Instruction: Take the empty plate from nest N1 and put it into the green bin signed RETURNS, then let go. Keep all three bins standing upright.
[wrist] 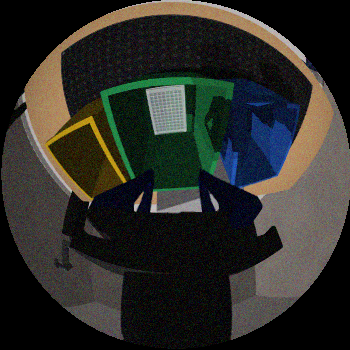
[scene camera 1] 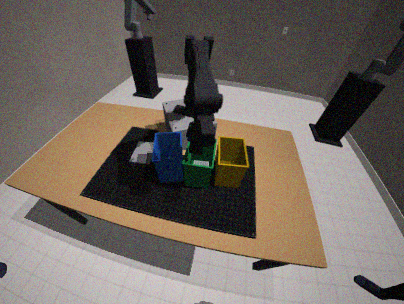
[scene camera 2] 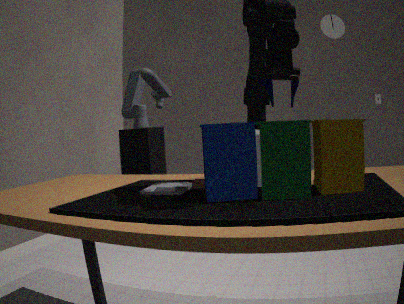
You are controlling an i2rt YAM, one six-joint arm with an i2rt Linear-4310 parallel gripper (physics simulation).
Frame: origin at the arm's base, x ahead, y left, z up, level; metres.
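Seen in the pictures: gripper, between the fingertips: (wrist: 175, 173) (scene camera 2: 282, 106); arm's base, origin of its link: (scene camera 1: 190, 112) (scene camera 2: 256, 128).
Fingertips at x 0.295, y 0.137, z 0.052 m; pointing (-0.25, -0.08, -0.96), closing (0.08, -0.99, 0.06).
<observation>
Offsets run from my fingertips to a thing's top centre. Level surfaces: height alone.
The white gridded plate @(dx -0.015, dy +0.006, dz -0.199 m) (scene camera 1: 201, 163) (wrist: 168, 110) is inside the green bin @(dx -0.001, dy +0.005, dz -0.036 m) (scene camera 1: 197, 176) (scene camera 2: 286, 160) (wrist: 150, 83), leaning near its far wall in the wrist view. The green bin stands upright between the blue bin @(dx +0.011, dy -0.148, dz -0.036 m) (scene camera 1: 170, 167) (scene camera 2: 230, 162) (wrist: 262, 135) and the yellow bin @(dx -0.045, dy +0.143, dz -0.036 m) (scene camera 1: 230, 175) (scene camera 2: 339, 157) (wrist: 108, 151), both also upright. My gripper (scene camera 2: 282, 106) (wrist: 175, 173) is open and empty, its fingertips above the rim of the green bin and apart from the plate. The RETURNS sign and the N1 label cannot be read.
A pale, low object @(dx -0.046, dy -0.349, dz -0.201 m) (scene camera 1: 142, 151) (scene camera 2: 167, 188) sits on the black mat @(dz -0.216 m) (scene camera 1: 200, 215) (scene camera 2: 125, 212) left of the blue bin. A light grey box (scene camera 1: 175, 120) stands behind the bins, near the arm. Two dark pedestals (scene camera 1: 144, 65) (scene camera 1: 345, 107) carry other arms beyond the table.
</observation>
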